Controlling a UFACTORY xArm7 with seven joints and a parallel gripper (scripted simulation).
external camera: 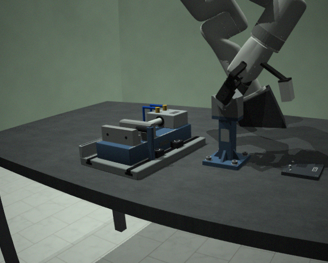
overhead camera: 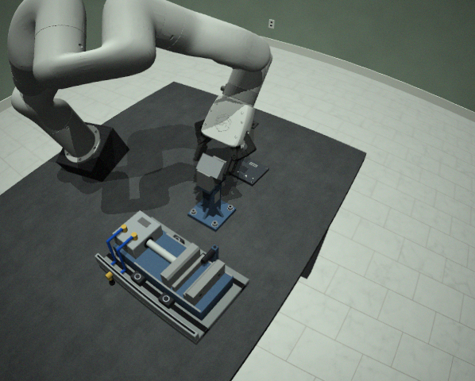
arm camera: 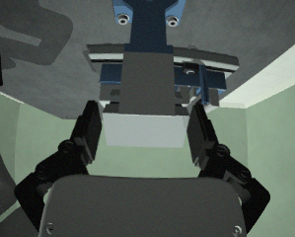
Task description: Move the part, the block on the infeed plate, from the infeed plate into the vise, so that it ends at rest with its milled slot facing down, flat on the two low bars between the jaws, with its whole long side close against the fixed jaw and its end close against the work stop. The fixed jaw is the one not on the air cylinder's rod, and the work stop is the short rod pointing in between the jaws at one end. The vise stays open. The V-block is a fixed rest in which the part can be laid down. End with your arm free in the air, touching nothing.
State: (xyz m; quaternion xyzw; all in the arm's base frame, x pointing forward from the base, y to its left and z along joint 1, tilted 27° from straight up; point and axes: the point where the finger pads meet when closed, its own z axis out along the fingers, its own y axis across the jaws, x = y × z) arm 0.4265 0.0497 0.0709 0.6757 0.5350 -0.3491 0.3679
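Right now the part is 1 cm below my hand. Also, from my hand: work stop (19 cm to the right, 8 cm ahead, 7 cm below); cylinder rod (22 cm to the right, 9 cm below, 2 cm behind); blue stand (11 cm below, 1 cm to the right).
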